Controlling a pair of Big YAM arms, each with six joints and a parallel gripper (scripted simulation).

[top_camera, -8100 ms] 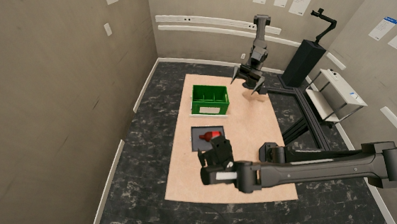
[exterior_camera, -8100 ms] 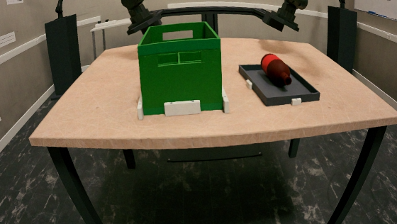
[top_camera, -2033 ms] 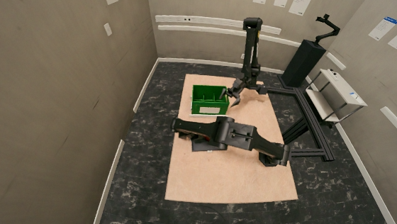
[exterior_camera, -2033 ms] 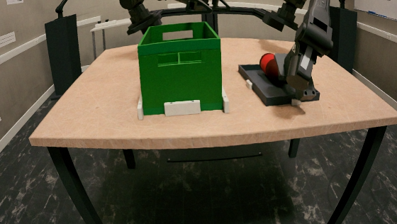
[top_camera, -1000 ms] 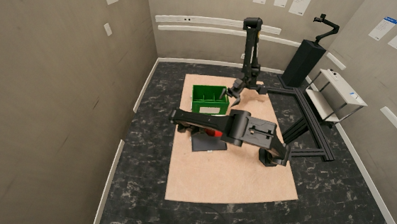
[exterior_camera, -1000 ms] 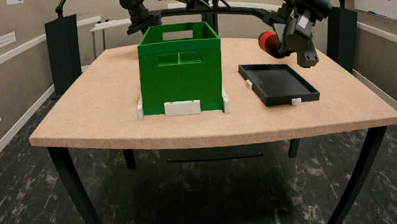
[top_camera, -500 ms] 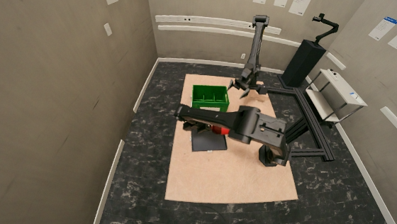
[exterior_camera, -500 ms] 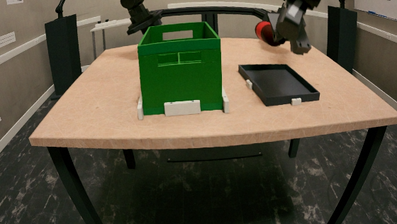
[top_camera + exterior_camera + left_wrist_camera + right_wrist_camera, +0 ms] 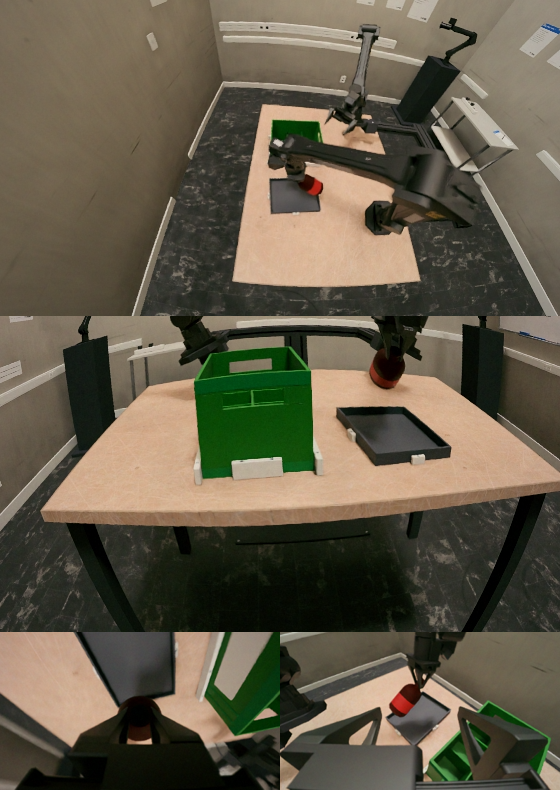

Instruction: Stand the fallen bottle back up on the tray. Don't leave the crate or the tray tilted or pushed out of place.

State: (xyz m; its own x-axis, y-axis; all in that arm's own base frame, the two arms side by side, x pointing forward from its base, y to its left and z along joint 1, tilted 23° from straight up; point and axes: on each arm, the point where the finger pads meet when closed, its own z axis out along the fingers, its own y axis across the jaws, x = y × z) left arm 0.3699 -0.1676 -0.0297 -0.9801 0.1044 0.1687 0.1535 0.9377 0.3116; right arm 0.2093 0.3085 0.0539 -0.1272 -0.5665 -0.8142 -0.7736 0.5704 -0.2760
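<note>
Now: the red bottle 40 mm behind my left hand and 30 mm below it. From my left hand the other things lie so: green crate: 290 mm to the right, 100 mm below; then dark grey tray: 170 mm below.
</note>
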